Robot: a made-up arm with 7 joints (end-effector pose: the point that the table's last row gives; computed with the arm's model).
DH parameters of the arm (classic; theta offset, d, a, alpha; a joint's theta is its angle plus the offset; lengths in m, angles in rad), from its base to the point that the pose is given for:
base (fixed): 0 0 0 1.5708
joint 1: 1.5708 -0.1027 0 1.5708
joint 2: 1.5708 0 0 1.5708
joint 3: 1.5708 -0.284 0 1.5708
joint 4: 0 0 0 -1.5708
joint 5: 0 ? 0 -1.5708
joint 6: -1.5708 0 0 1.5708
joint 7: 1.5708 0 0 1.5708
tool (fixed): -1.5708 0 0 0
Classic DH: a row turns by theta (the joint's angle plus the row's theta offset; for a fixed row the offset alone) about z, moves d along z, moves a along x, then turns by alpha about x.
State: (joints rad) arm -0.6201 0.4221 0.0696 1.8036 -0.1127 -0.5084 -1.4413
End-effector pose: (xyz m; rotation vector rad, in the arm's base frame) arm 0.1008 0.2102 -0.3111 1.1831 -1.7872 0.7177
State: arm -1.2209 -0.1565 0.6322 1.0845 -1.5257 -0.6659 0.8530
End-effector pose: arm -0.3355 0.1785 -0.3280 -0.8717 0.3920 -1.0781
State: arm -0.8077 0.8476 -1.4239 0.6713 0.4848 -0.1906 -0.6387
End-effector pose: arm -0.3105 0.3643 -0.3310 0.2843 0.2348 -1.1014
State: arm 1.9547 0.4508 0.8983 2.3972 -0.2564 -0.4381 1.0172
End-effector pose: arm -0.0300 0.2688 0.1112 -1.8634 1.5631 -0.1643
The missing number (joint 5, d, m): -0.2708
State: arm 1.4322 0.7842 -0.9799 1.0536 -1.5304 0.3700 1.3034
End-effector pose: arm 0.4479 0.2595 0.0699 1.4742 0.1765 -1.0437
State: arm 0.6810 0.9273 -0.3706 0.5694 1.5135 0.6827 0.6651
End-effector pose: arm 0.3258 0.4806 -0.1859 -0.8466 -1.0752 0.5635
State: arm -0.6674 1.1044 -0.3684 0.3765 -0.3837 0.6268 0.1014
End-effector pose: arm -0.0960 0.5652 -0.2719 1.0121 1.1766 -0.8937
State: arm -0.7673 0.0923 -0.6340 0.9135 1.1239 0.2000 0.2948
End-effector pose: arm -0.1945 0.0177 -0.4505 -0.7566 0.2322 0.6253
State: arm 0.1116 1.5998 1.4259 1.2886 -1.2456 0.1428 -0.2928
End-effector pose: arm 0.0075 0.4545 0.2702 -3.0873 0.4211 -0.2972
